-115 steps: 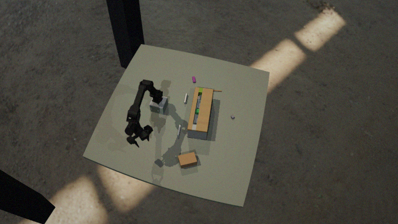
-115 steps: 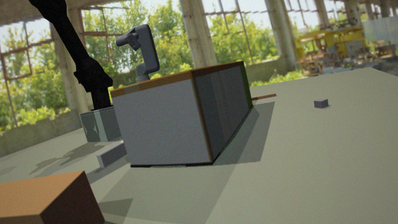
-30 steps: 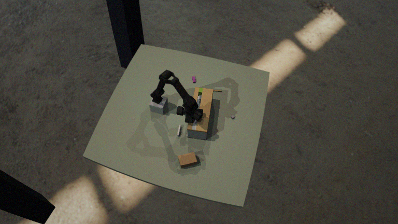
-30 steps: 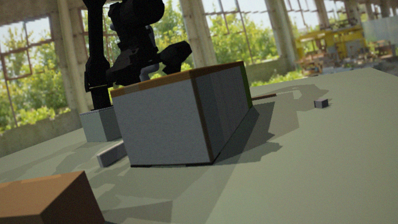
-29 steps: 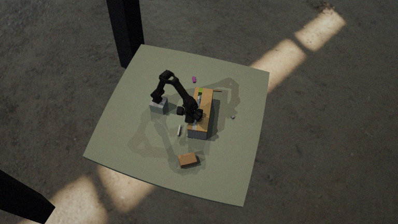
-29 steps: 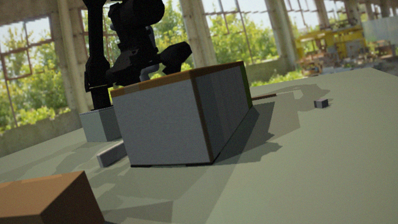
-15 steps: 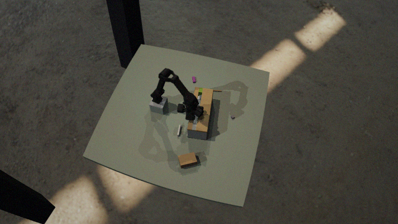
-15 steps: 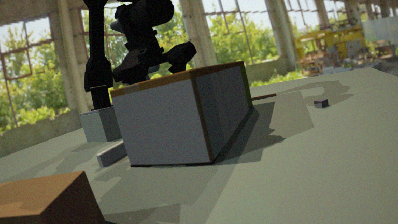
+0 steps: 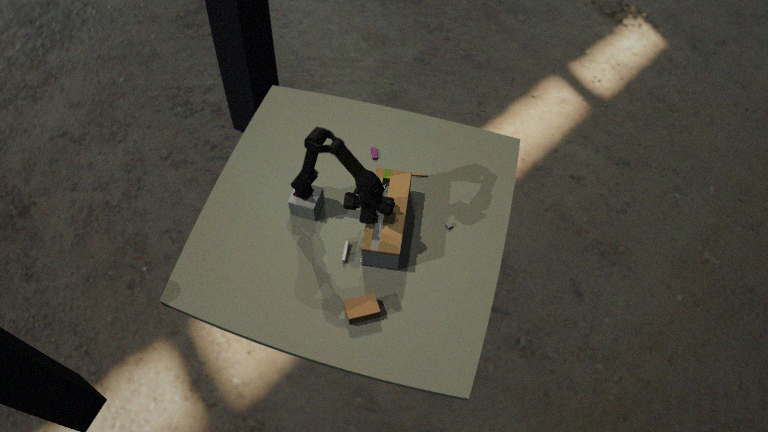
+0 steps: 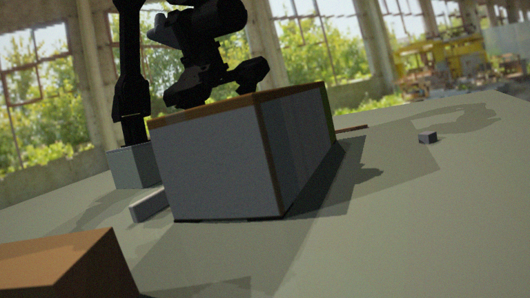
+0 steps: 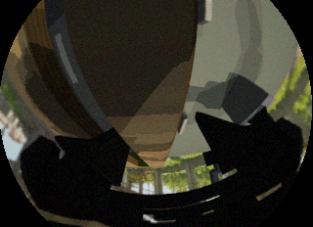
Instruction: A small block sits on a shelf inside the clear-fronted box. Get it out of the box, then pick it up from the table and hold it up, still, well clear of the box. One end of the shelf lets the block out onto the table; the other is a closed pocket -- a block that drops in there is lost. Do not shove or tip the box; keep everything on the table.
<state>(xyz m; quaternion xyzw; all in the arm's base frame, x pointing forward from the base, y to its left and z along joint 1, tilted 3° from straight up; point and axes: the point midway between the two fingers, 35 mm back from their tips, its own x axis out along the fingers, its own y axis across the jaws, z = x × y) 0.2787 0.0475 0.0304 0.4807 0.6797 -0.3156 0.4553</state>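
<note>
My gripper tip is 5 cm short of the small green block and 4 cm to the right of it. Also, from my gripper tip: thin stick: 28 cm to the left, 8 cm below, 3 cm ahead; then long box: 4 cm ahead, 2 cm below, 1 cm to the right; then small grey cube: 30 cm ahead, 12 cm to the left, 8 cm below.
</note>
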